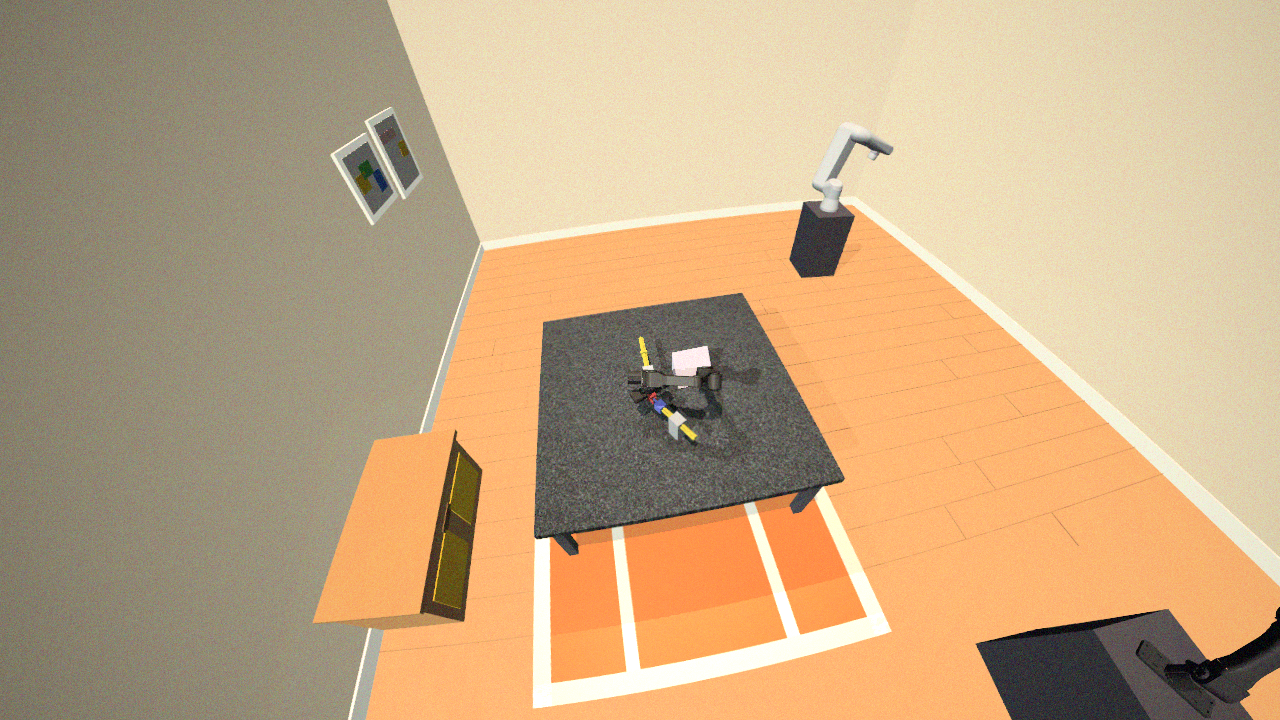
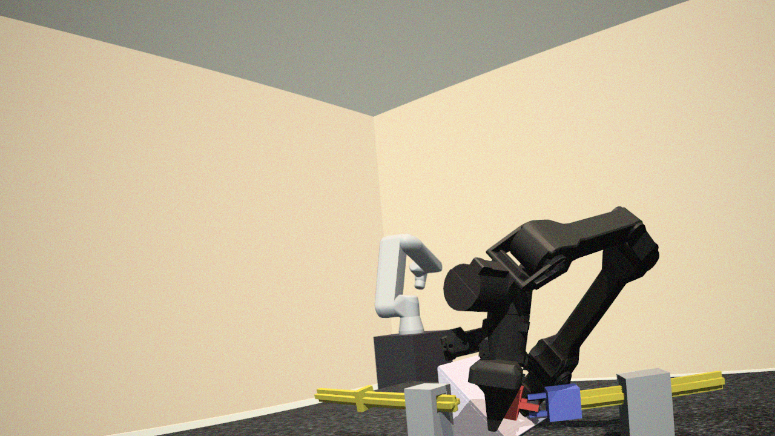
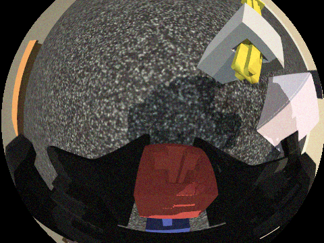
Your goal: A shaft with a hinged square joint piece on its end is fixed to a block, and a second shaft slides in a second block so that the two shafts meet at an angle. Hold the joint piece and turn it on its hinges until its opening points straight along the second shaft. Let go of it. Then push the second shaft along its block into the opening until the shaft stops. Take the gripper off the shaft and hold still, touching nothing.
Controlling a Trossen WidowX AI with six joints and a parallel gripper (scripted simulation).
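My gripper tip is 10 mm past the red square joint piece, 20 mm to the right of it and 30 mm below it.
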